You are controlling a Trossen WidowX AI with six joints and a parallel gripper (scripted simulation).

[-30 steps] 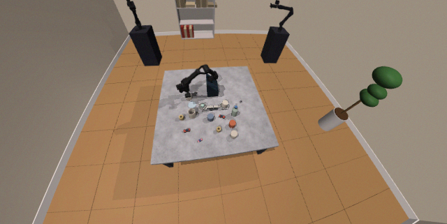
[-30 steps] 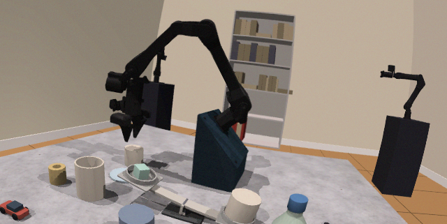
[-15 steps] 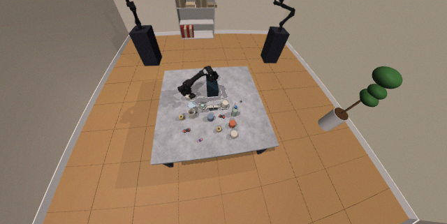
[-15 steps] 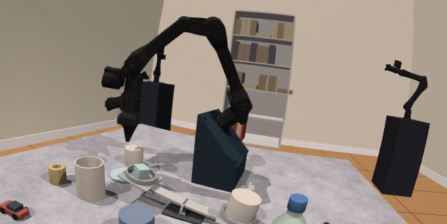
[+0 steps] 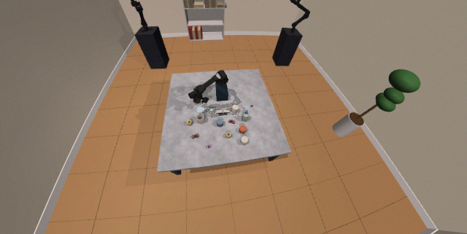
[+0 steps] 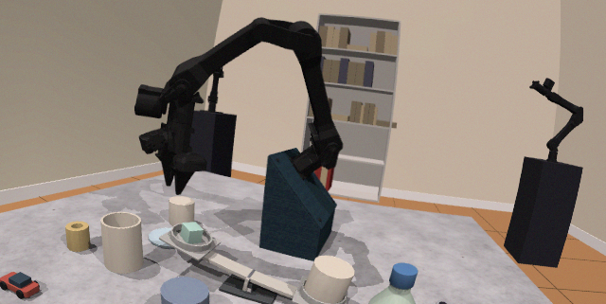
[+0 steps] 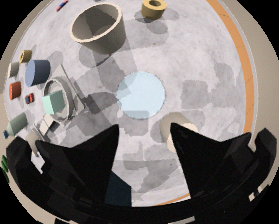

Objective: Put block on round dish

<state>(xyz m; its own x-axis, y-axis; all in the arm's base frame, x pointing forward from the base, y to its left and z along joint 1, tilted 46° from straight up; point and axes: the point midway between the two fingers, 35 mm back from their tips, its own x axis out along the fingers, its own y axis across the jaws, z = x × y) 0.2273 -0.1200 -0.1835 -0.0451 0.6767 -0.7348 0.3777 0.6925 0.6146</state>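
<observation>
My gripper tip is 8 cm short of the block, 12 cm to the right of it and 4 cm above it. The rest, counted from my gripper tip: pale blue round dish: 1 cm ahead, 1 cm to the right, 12 cm below; balance: 7 cm ahead, 25 cm to the left, 9 cm below; open beige cylinder: 16 cm ahead, 8 cm below.
</observation>
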